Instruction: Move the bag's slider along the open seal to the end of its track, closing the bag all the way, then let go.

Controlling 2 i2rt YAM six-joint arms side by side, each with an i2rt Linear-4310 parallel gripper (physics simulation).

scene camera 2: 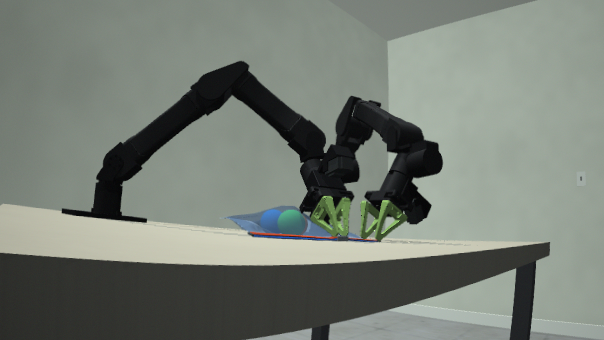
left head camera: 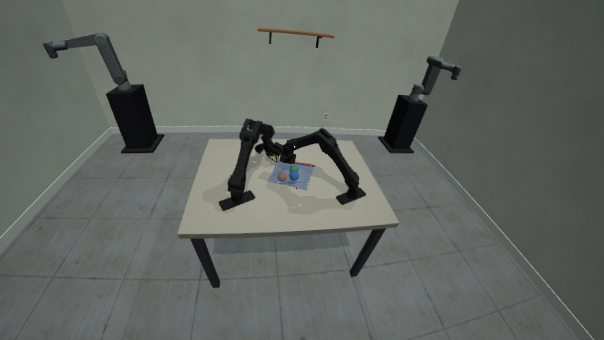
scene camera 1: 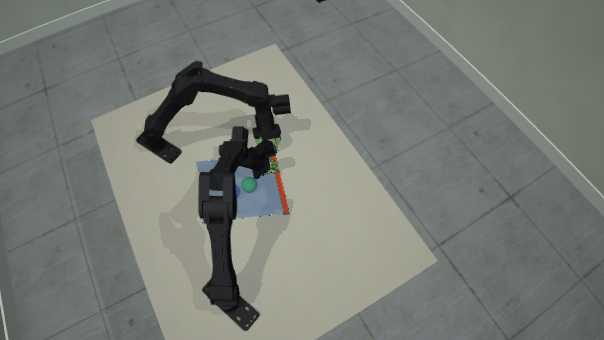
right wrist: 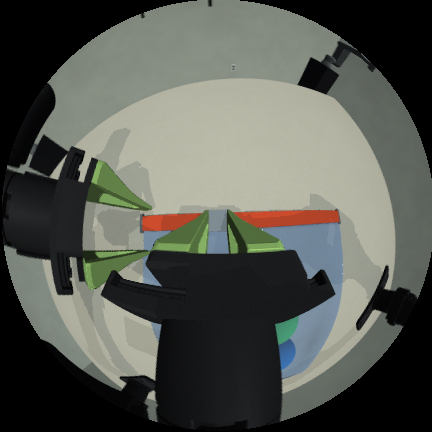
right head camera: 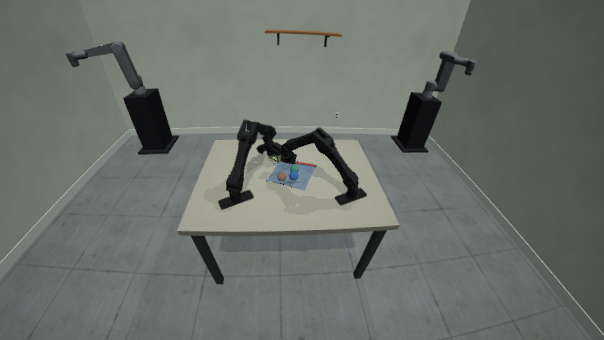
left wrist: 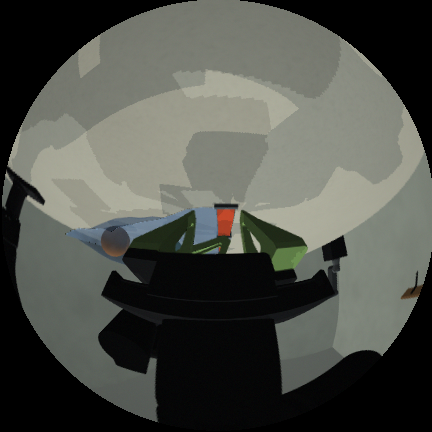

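The translucent blue bag (left head camera: 304,181) (right head camera: 301,183) (scene camera 1: 269,201) (right wrist: 322,280) lies on the table with its red seal strip (scene camera 1: 283,195) (scene camera 2: 280,235) (left wrist: 225,222) (right wrist: 300,218) along the far edge. The grey slider (scene camera 2: 342,239) (right wrist: 218,220) sits on the strip, left of its middle in the right wrist view. My right gripper (scene camera 2: 340,236) is shut on the slider, fingertips at its two sides. My left gripper (scene camera 2: 371,239) (left wrist: 217,214) (right wrist: 148,229) is open, low at the strip's left end in the right wrist view, its fingertips on either side of the strip without gripping it.
A green ball (left head camera: 294,169) (scene camera 1: 249,184) (scene camera 2: 292,222), a blue ball (left head camera: 294,176) (scene camera 2: 271,220) and an orange ball (left head camera: 282,176) (left wrist: 115,241) are inside the bag. The two grippers stand close together above the table (left head camera: 260,215) (scene camera 1: 350,240).
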